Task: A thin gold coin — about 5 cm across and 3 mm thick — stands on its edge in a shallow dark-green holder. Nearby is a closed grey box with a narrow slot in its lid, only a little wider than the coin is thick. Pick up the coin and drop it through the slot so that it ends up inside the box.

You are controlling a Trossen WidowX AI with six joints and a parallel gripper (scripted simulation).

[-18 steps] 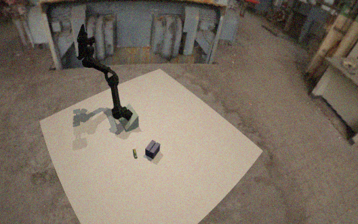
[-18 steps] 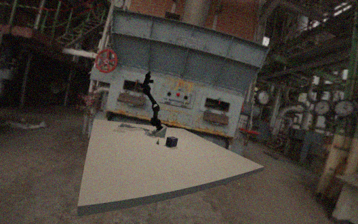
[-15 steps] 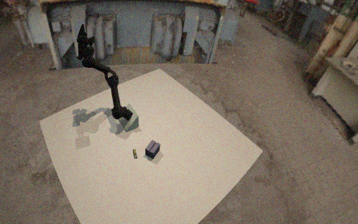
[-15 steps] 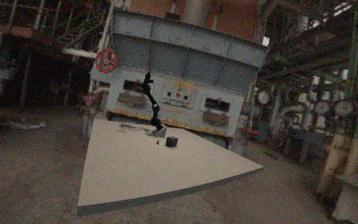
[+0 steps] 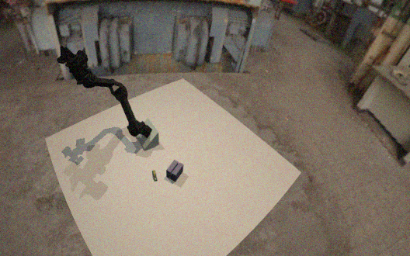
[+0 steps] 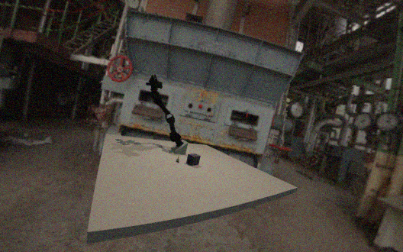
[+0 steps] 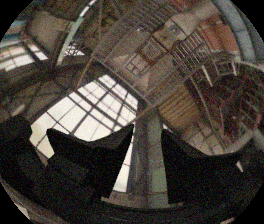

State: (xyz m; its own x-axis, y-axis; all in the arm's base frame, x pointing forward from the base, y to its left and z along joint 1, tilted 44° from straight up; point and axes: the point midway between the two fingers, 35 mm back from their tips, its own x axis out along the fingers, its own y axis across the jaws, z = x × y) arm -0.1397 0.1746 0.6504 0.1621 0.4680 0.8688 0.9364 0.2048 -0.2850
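Right now my gripper tip is 460 mm short of the gold coin, 200 mm to the right of it and 660 mm above it.
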